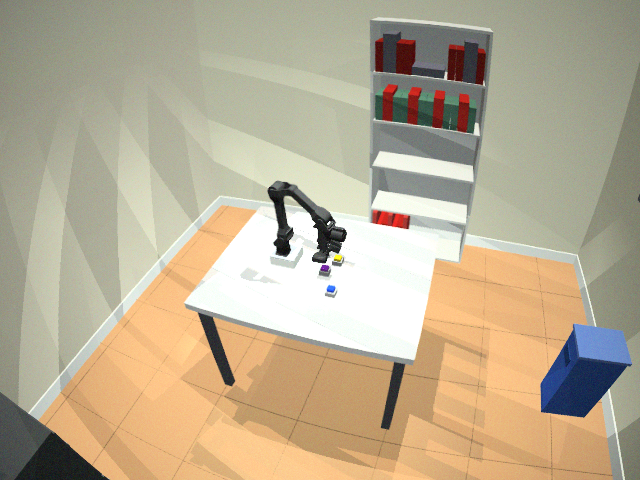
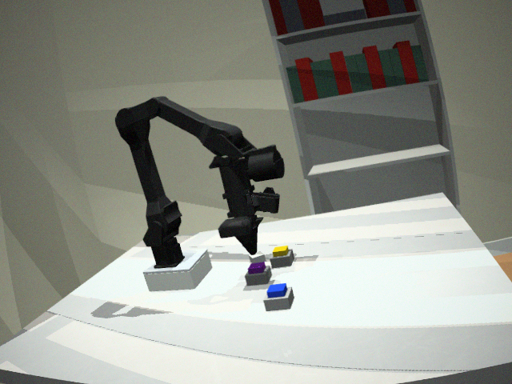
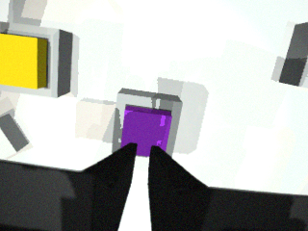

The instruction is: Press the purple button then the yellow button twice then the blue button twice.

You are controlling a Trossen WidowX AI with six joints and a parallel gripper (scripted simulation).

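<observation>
Now: the purple button 30 mm below my gripper tip. Also, from my gripper tip: yellow button: 40 mm ahead, 90 mm to the left, 30 mm below; then blue button: 70 mm ahead, 130 mm to the right, 30 mm below.
</observation>
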